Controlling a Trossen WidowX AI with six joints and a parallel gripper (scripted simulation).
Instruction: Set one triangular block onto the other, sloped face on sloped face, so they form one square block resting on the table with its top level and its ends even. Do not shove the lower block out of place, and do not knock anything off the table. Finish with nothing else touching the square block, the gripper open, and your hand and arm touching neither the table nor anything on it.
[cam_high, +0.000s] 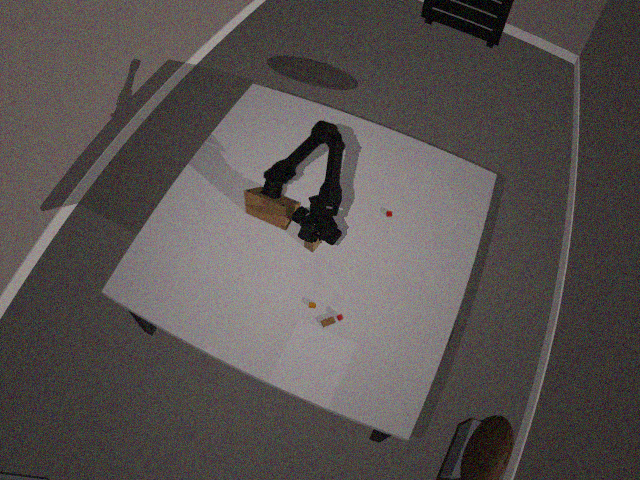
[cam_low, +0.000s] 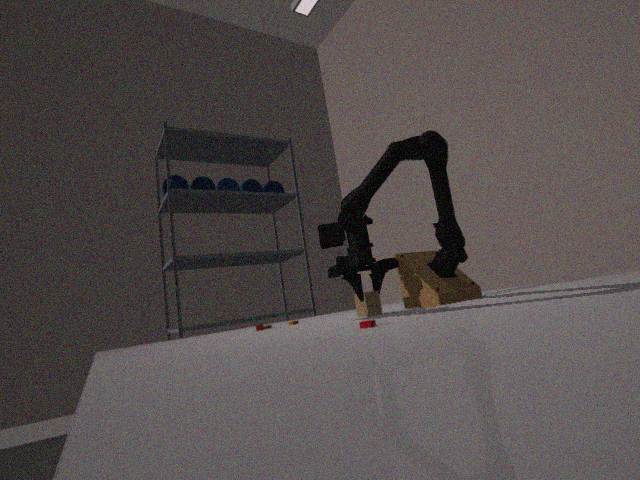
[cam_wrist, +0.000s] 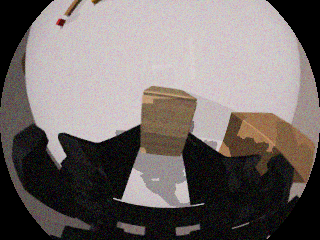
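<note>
The triangular block is 30 mm to the right of my gripper tip and 20 mm below it. Round my gripper tip: orange piece 230 mm to the right, 130 mm ahead, 30 mm below; then red bit 240 mm ahead, 230 mm to the right, 30 mm below; then tan piece 260 mm to the right, 210 mm ahead, 40 mm below.
</note>
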